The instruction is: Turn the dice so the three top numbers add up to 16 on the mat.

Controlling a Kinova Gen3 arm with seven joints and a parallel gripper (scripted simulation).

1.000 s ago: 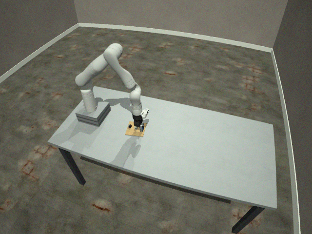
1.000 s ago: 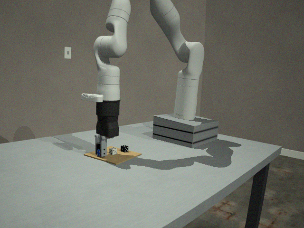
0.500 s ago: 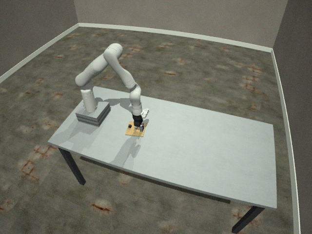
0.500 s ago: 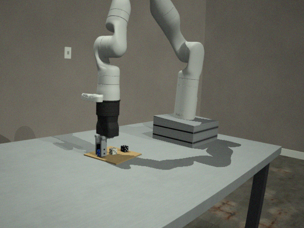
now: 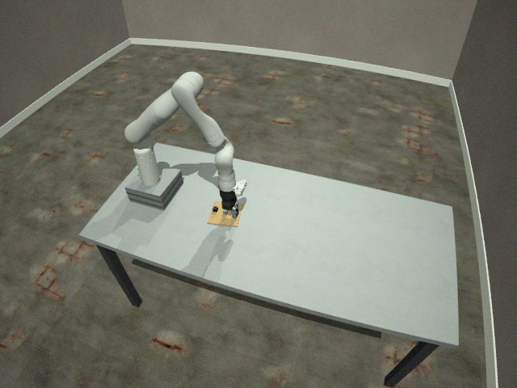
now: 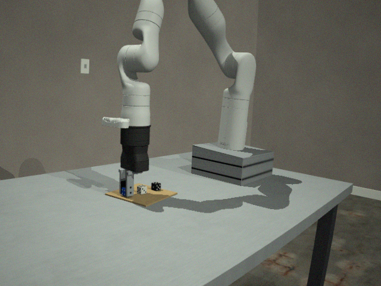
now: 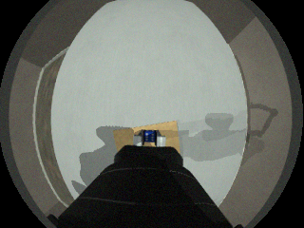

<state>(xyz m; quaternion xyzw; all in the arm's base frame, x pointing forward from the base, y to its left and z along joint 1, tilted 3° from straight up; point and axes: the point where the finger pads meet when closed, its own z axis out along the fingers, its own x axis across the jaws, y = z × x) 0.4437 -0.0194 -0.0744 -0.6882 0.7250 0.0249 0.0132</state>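
My hand is 10 mm above the blue die. Round my hand: tan mat (50 mm behind, 30 mm below); then white die (50 mm behind, 10 mm below); then black die (100 mm behind, 10 mm to the left, 10 mm below).
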